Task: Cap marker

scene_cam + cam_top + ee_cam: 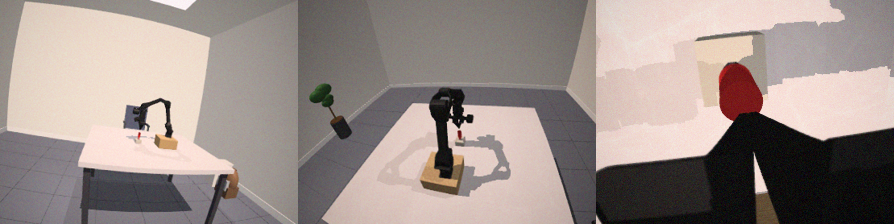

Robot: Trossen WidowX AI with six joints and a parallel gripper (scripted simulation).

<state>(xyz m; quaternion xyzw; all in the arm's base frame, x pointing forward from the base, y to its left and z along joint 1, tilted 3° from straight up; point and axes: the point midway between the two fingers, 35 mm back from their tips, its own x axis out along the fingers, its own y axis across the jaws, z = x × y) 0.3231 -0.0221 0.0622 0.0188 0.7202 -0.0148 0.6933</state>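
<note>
The red cap lies 50 mm below my gripper tip. Also, from my gripper tip: holder block: 120 mm below.
</note>
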